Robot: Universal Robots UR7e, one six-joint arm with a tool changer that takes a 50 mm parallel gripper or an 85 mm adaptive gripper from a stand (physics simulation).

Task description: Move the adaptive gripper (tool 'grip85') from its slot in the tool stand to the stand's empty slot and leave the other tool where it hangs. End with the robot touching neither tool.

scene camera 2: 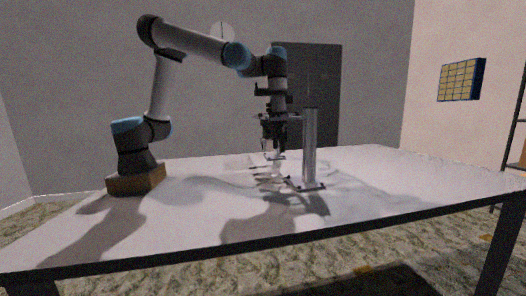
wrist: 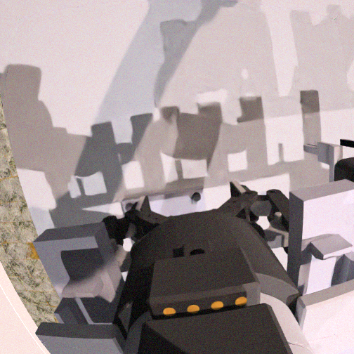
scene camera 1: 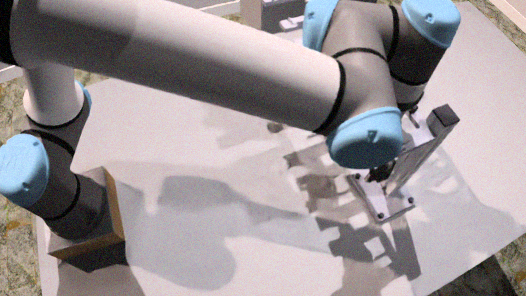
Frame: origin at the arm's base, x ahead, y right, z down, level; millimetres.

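Where they show: hand at its tool point: [scene camera 2: 277, 107]; arm's base at its link origin: [scene camera 2: 138, 169] [scene camera 1: 76, 208].
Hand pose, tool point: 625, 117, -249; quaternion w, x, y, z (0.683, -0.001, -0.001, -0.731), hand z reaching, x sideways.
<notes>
Each offset is from my tool point to the top centre of the thing, as dx, dy, dz. "pt": to the spot under its first point. Level surfaces: height alone.
The adaptive gripper [wrist: 197, 227] [scene camera 2: 274, 146] is black and coupled under the wrist. In the wrist view its fingers stand wide apart with nothing between them. It hangs upright between the two grey fork prongs of a slot, left prong [wrist: 72, 245] and right prong [wrist: 322, 215], its body a little raised in the slot. The tool stand has a light post {pt +102, +60, +108} [scene camera 1: 422, 155] [scene camera 2: 310, 145] on a base plate {pt +85, +86, +309} [scene camera 1: 387, 206] [scene camera 2: 311, 187]. A dark part [wrist: 346, 169] at the wrist view's right edge may belong to the other tool; I cannot tell. The arm hides the empty slot.
The robot base sits on a wooden block [scene camera 1: 116, 210] [scene camera 2: 137, 182] at the left of the table {dz +321} [scene camera 1: 280, 272] [scene camera 2: 190, 230]. A second foot plate {pt +60, -369, +308} [scene camera 2: 274, 157] shows behind the gripper. A base plate [wrist: 165, 204] lies below it. Cast shadows cover the table around the stand.
</notes>
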